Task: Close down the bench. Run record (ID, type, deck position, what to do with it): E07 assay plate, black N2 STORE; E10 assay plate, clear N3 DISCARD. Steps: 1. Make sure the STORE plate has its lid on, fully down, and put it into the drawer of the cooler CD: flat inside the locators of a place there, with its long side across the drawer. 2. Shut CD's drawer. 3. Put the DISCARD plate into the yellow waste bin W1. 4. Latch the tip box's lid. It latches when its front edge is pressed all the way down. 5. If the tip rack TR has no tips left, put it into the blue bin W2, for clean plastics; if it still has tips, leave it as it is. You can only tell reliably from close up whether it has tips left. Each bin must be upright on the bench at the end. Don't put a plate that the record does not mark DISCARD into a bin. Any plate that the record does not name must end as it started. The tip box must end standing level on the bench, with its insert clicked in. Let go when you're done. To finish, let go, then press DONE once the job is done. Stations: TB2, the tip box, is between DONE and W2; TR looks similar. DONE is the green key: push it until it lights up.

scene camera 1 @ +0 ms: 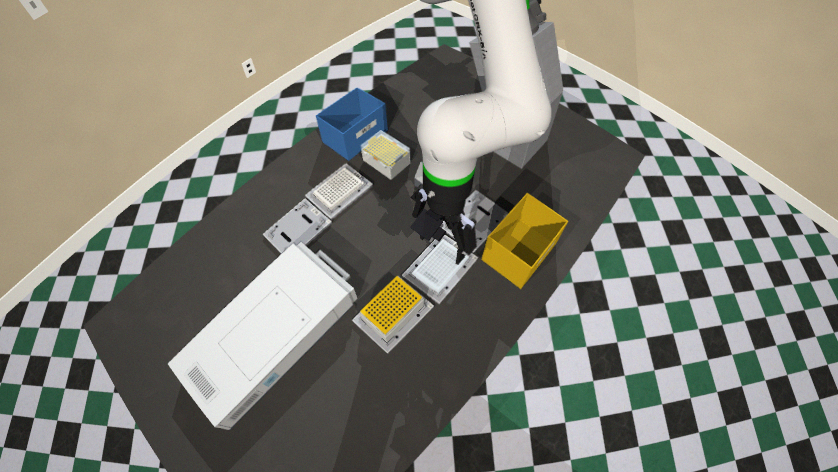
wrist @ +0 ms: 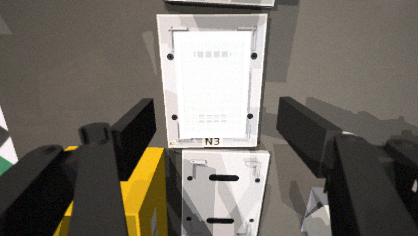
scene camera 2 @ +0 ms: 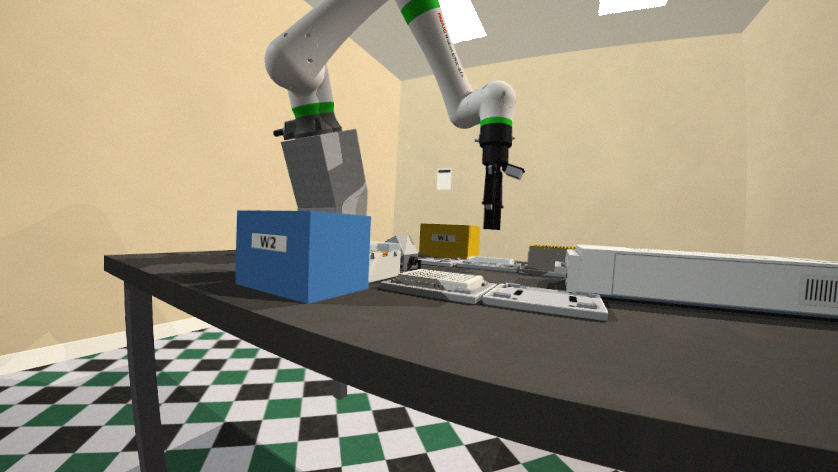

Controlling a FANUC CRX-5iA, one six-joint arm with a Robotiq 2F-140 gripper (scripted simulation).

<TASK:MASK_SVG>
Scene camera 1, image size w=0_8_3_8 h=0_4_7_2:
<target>my gripper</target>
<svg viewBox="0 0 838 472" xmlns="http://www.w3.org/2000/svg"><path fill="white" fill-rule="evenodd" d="M422 188L416 193L416 204L412 216L417 218L420 215L426 201L433 212L444 216L443 220L446 222L448 229L452 231L459 248L455 264L459 265L465 258L466 253L470 255L477 247L475 234L477 221L473 218L469 220L465 217L463 209L466 199L455 204L442 204L428 197Z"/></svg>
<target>blue bin W2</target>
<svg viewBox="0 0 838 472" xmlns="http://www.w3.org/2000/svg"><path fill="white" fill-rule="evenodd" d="M358 87L316 115L322 142L348 161L360 153L361 145L378 131L388 131L386 104Z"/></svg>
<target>cooler CD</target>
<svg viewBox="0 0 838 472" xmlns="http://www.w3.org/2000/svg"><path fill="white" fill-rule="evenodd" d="M321 250L315 255L302 242L297 246L292 244L168 363L184 388L214 427L230 430L353 306L357 296L354 288L346 282L350 275Z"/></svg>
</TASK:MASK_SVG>
